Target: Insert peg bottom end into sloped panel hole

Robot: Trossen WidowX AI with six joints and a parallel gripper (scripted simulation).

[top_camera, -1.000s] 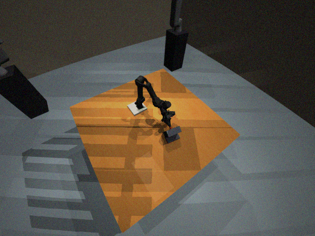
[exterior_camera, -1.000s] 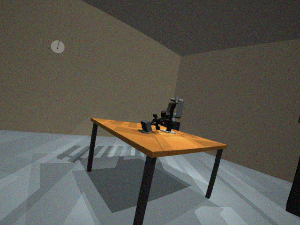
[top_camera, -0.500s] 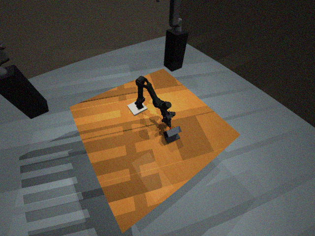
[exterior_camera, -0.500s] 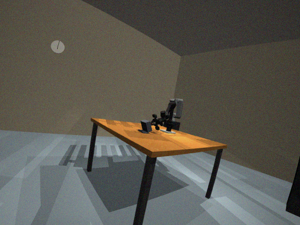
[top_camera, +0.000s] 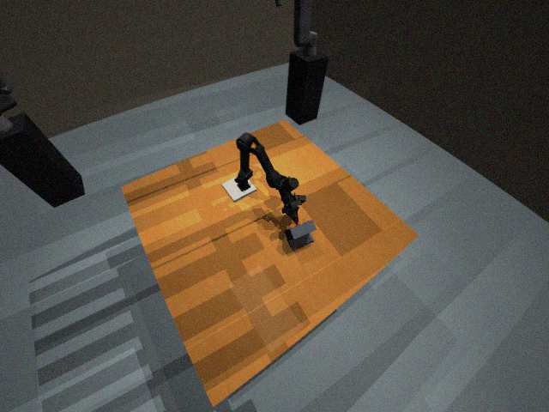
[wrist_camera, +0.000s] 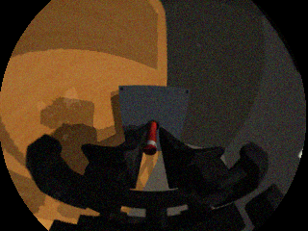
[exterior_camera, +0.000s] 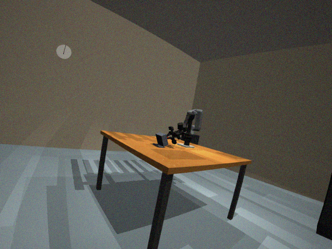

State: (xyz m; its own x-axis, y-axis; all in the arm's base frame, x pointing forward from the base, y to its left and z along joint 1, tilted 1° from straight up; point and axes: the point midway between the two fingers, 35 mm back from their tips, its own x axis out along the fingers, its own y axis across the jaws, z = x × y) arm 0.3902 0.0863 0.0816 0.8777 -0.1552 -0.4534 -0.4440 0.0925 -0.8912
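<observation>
Right now my gripper tip is 2 cm past the dark red peg and 1 cm below it. Also, from my gripper tip: grey sloped panel 4 cm ahead, 1 cm to the right, 2 cm below.
</observation>
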